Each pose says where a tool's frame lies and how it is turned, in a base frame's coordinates. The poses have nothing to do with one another.
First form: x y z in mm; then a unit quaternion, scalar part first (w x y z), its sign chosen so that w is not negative.
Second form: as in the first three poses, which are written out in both.
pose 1, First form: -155.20, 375.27, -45.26, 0.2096, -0.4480, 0.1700, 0.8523
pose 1, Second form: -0.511, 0.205, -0.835, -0.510, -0.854, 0.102, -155.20, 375.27, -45.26
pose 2, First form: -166.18, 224.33, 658.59, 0.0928, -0.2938, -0.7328, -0.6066
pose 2, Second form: -0.810, 0.318, 0.493, 0.543, 0.091, 0.835, -166.18, 224.33, 658.59
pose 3, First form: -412.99, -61.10, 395.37, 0.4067, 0.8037, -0.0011, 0.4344
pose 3, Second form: 0.623, 0.352, 0.699, -0.355, -0.669, 0.653, -412.99, -61.10, 395.37
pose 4, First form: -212.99, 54.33, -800.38, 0.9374, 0.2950, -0.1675, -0.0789
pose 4, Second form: 0.931, -0.247, 0.267, 0.049, 0.814, 0.579, -212.99, 54.33, -800.38
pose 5, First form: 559.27, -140.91, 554.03, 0.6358, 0.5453, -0.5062, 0.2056
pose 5, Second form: 0.403, -0.291, 0.868, -0.813, 0.321, 0.485, 559.27, -140.91, 554.03
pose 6, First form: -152.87, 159.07, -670.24, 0.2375, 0.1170, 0.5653, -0.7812
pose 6, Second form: -0.860, -0.239, -0.451, 0.503, -0.248, -0.828, -152.87, 159.07, -670.24
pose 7, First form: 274.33, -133.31, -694.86, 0.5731, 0.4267, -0.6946, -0.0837
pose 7, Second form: 0.021, -0.689, 0.725, -0.497, 0.622, 0.605, 274.33, -133.31, -694.86
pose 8, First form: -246.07, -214.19, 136.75, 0.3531, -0.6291, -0.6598, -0.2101
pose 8, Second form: 0.041, 0.682, 0.730, 0.979, 0.120, -0.167, -246.07, -214.19, 136.75
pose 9, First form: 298.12, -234.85, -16.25, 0.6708, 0.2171, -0.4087, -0.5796
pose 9, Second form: -0.006, -0.955, 0.297, 0.600, 0.234, 0.765, 298.12, -234.85, -16.25
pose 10, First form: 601.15, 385.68, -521.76, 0.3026, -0.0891, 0.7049, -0.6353
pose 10, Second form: -0.801, -0.510, -0.313, 0.259, 0.177, -0.950, 601.15, 385.68, -521.76
